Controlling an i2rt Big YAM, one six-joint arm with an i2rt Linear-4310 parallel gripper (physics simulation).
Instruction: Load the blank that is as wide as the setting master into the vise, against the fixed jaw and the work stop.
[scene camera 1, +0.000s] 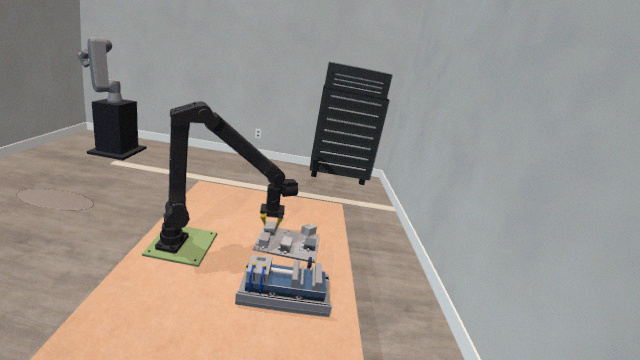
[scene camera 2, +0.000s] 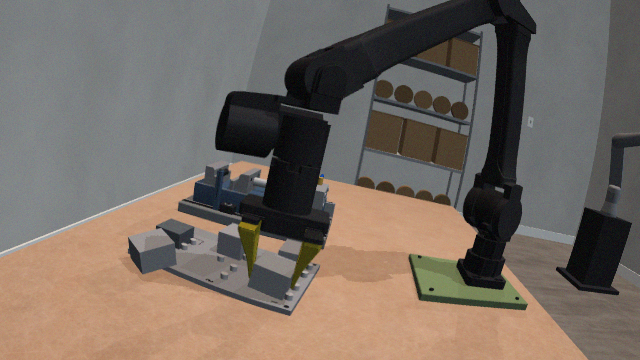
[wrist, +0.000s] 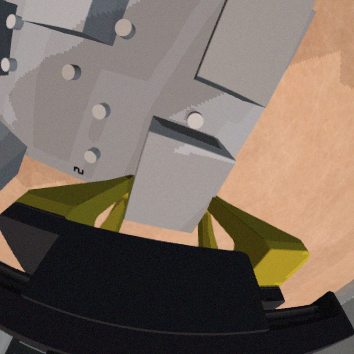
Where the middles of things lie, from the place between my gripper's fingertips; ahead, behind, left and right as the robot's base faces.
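Grey fixture plate (scene camera 2: 199, 262): 20 mm below my hand, 60 mm to the right of it and 90 mm ahead of it. Relative to the vise bed (scene camera 1: 276, 279), my hand is 340 mm to the left of it, 110 mm short of it and 20 mm below it.
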